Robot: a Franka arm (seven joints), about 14 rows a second.
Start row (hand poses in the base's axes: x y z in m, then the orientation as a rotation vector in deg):
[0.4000, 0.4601, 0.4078, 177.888, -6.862, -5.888]
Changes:
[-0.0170, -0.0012, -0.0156, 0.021, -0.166, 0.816]
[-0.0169, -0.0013, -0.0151, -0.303, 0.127, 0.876]
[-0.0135, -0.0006, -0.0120, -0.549, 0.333, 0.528]
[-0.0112, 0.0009, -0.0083, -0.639, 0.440, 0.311]
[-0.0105, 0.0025, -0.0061, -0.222, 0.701, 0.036]
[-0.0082, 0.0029, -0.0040, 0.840, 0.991, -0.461]
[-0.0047, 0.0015, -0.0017, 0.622, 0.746, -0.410]
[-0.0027, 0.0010, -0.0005, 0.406, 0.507, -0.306]
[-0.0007, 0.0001, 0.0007, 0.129, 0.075, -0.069]
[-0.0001, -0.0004, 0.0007, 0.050, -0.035, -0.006]
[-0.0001, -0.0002, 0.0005, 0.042, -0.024, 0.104]
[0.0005, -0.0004, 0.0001, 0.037, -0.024, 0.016]
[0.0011, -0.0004, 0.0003, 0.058, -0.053, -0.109]
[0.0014, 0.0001, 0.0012, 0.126, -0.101, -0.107]
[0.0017, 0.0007, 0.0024, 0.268, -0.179, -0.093]
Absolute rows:
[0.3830, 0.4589, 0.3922, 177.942, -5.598, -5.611]
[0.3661, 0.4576, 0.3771, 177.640, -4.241, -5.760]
[0.3526, 0.4570, 0.3651, 177.068, -3.429, -6.220]
[0.3414, 0.4579, 0.3568, 176.395, -2.956, -6.844]
[0.3309, 0.4604, 0.3507, 176.117, -2.878, -7.906]
[0.3227, 0.4633, 0.3467, 176.871, -3.495, -9.516]
[0.3180, 0.4648, 0.3450, 177.419, -4.061, -10.738]
[0.3153, 0.4658, 0.3445, 177.769, -4.492, -11.572]
[0.3146, 0.4659, 0.3452, 177.890, -4.587, -11.703]
[0.3145, 0.4655, 0.3459, 177.944, -4.593, -11.654]
[0.3144, 0.4653, 0.3464, 177.986, -4.429, -11.618]
[0.3149, 0.4649, 0.3465, 178.025, -4.402, -11.584]
[0.3160, 0.4645, 0.3468, 178.092, -4.568, -11.510]
[0.3174, 0.4646, 0.3480, 178.232, -4.727, -11.369]
[0.3191, 0.4653, 0.3504, 178.523, -4.856, -11.120]

